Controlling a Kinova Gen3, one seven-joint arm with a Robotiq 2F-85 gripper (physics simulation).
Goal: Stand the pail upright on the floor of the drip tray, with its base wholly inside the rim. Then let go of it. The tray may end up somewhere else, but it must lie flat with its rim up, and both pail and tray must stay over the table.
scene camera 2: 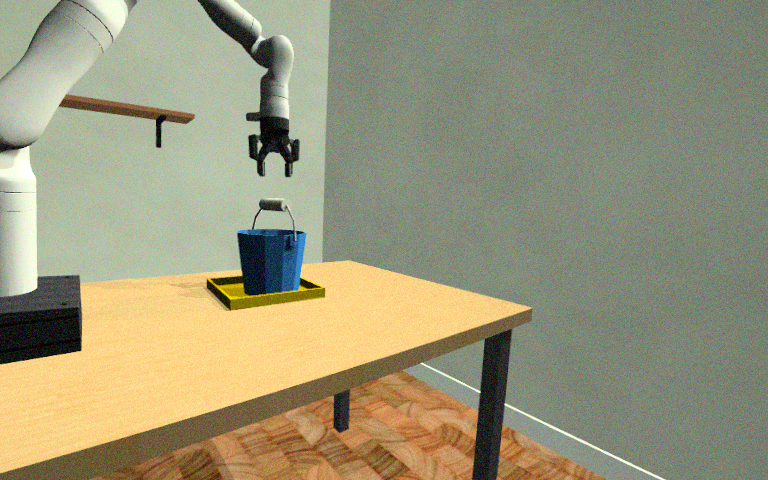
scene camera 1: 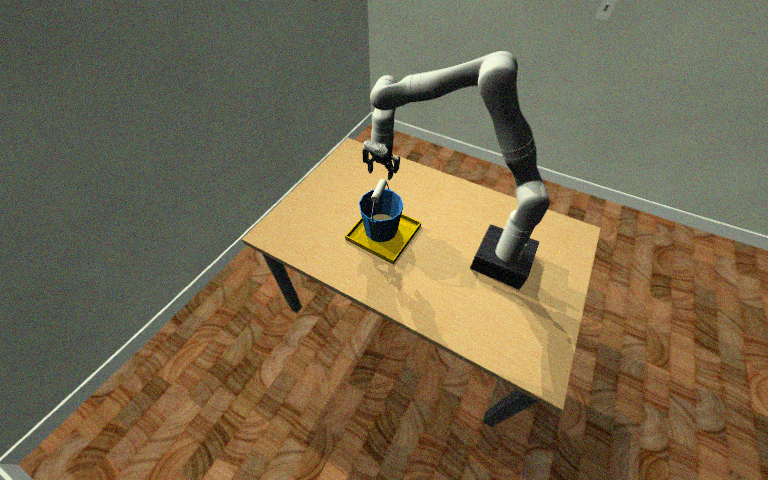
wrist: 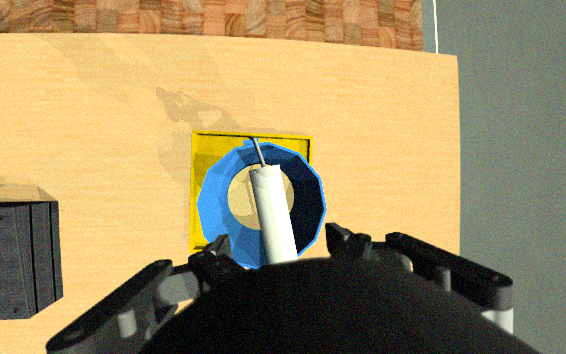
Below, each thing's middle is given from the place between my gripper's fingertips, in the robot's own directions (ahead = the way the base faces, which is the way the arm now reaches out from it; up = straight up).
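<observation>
Yellow drip tray [scene camera 2: 229, 290]: my gripper 31 cm above it, 2 cm to the right of it, 2 cm past it.
</observation>
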